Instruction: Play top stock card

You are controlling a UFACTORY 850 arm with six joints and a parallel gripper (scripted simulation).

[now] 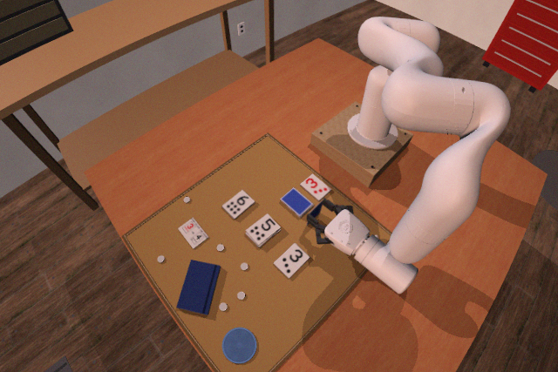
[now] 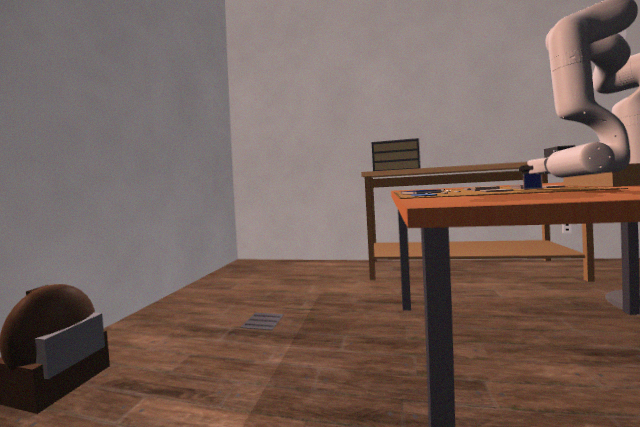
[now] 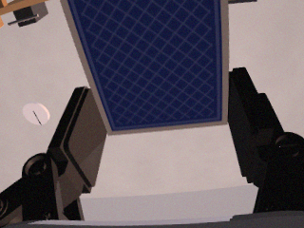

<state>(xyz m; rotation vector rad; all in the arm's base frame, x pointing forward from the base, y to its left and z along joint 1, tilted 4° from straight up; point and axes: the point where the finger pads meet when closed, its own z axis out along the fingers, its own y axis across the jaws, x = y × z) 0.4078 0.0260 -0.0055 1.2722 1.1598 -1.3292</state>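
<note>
The red 3 card lies 100 mm behind my hand, 70 mm to the right of it and 70 mm below it. Round my hand: red 5 card (30 mm below, 10 mm to the right); then black 5 card (130 mm ahead, 110 mm to the right, 60 mm below); then black 3 card (150 mm ahead, 70 mm below, 10 mm to the left).
</note>
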